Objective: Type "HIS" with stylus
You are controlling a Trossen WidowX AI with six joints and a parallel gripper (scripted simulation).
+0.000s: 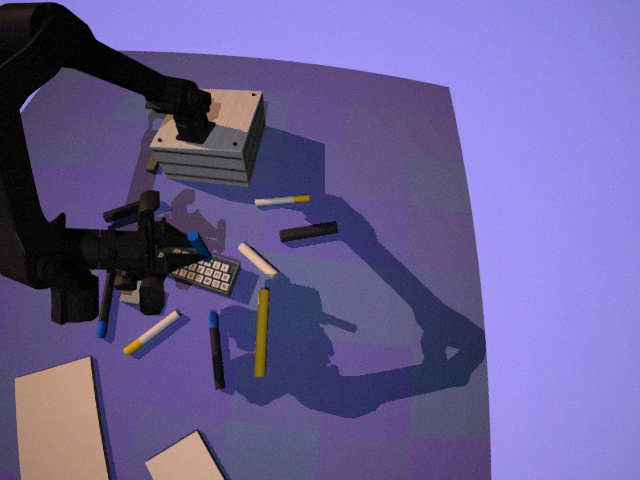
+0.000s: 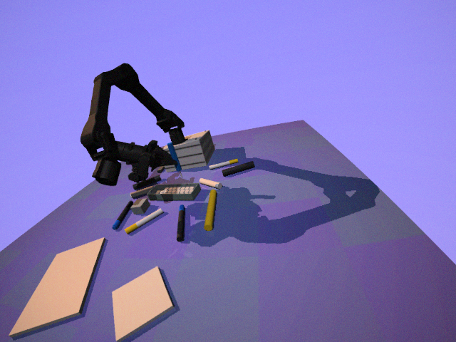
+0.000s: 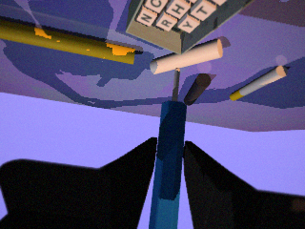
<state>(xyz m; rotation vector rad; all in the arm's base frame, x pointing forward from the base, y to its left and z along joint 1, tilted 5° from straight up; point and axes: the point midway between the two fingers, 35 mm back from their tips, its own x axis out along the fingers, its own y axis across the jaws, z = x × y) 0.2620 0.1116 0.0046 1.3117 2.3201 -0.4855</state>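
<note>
My gripper tip is 90 mm short of the small cube, 140 mm to the left of it and 110 mm above it. Round my gripper tip: yellow marker (80 mm ahead, 120 mm to the left, 110 mm below); then blue stylus (20 mm below).
</note>
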